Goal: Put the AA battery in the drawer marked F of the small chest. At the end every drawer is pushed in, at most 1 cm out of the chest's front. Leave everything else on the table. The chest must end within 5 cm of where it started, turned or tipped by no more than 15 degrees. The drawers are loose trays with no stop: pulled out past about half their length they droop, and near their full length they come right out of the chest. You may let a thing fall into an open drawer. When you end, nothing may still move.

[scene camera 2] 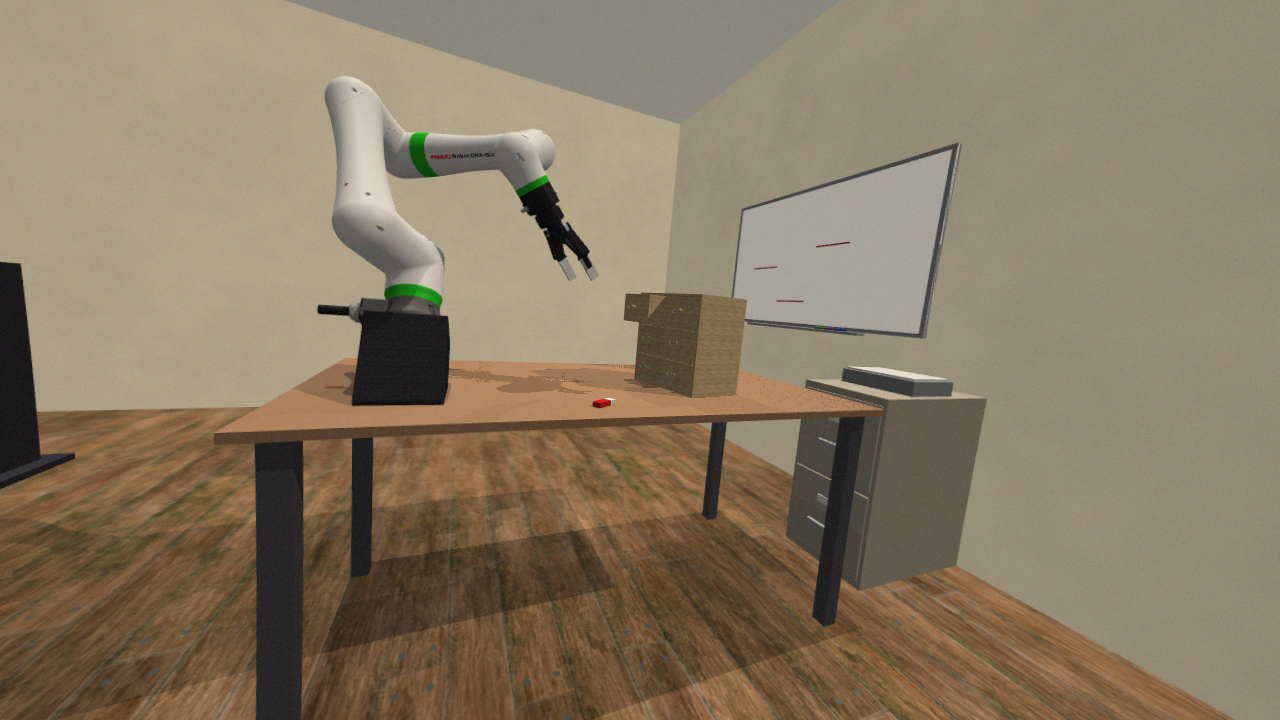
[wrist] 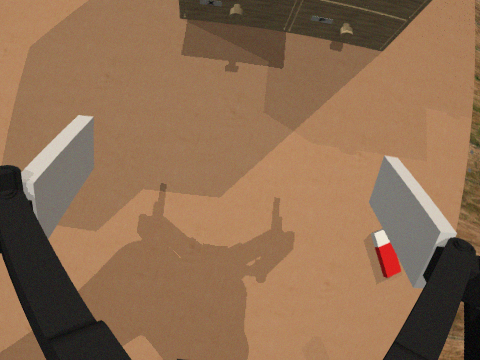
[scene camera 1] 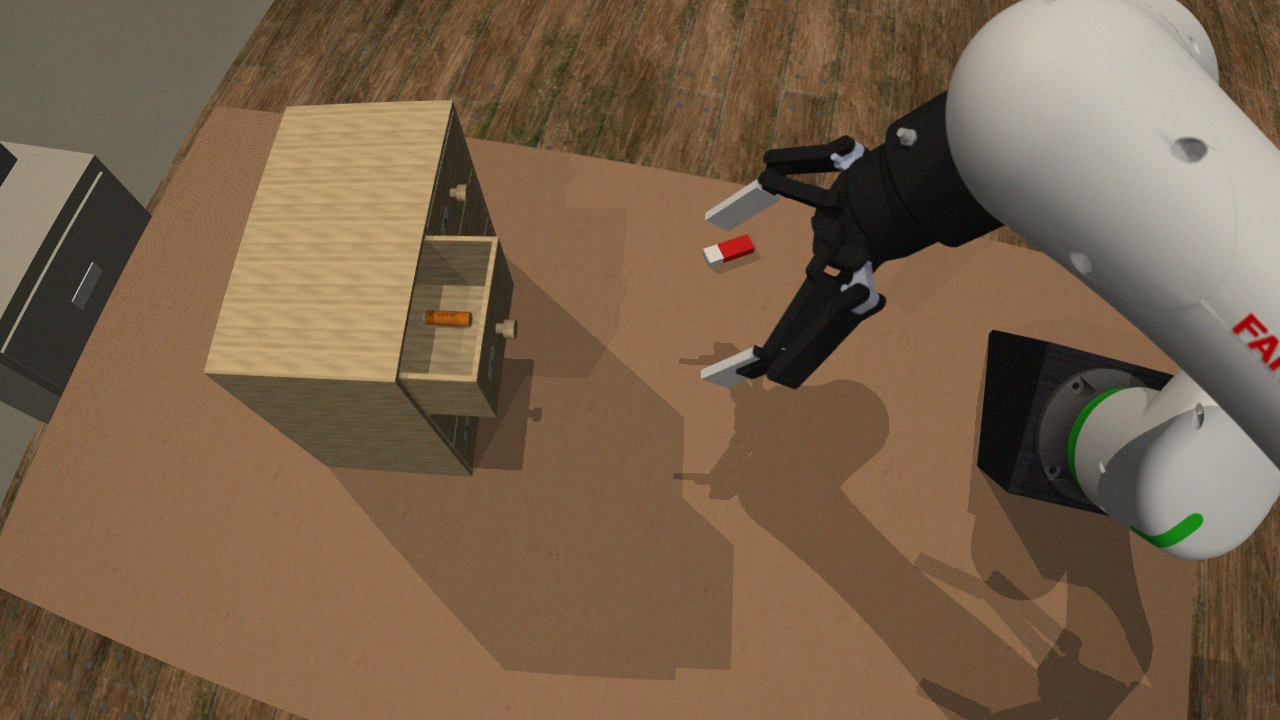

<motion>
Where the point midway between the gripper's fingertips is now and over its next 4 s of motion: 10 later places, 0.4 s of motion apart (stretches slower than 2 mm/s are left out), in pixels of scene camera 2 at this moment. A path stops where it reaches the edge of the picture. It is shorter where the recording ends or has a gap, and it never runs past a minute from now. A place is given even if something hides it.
My gripper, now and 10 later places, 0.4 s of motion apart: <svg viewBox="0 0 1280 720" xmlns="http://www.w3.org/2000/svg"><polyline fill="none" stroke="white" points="583,278 590,286 595,292 597,294 600,296 603,298 607,300 615,303 620,306 621,306 623,306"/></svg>
</motion>
